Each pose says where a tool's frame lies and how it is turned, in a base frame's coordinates. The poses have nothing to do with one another.
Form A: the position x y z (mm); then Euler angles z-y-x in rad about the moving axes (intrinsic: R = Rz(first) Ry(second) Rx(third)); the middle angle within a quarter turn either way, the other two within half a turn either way.
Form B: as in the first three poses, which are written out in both.
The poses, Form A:
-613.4 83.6 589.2 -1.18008 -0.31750 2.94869
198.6 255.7 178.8 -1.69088 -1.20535 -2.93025
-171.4 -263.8 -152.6 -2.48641 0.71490 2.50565
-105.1 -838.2 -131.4 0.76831 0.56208 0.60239
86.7 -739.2 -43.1 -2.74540 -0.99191 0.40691
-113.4 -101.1 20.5 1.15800 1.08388 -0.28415
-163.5 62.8 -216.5 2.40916 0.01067 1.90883
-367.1 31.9 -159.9 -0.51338 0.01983 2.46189
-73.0 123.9 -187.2 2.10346 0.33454 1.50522
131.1 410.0 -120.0 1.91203 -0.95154 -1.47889
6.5 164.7 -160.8 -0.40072 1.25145 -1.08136
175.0 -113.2 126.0 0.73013 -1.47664 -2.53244
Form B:
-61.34 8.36 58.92 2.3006 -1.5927 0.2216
19.86 25.57 17.88 1.5134 -1.4751 1.1294
-17.14 -26.38 -15.26 -1.0781 2.2323 1.0625
-10.51 -83.82 -13.14 0.3437 0.7340 0.5574
8.67 -73.92 -4.31 -1.1408 -0.7190 -2.2320
-11.34 -10.11 2.05 -0.8586 0.8137 1.1838
-16.35 6.28 -21.65 0.8039 2.1202 1.4955
-36.71 3.19 -15.99 2.3989 -0.6207 -0.2462
-7.30 12.39 -18.72 0.5643 1.5919 1.4019
13.11 41.00 -12.00 -0.1581 -1.5671 0.8207
0.65 16.47 -16.08 -0.6774 1.2611 0.3445
17.50 -11.32 12.60 -1.4603 -1.0957 -1.2951

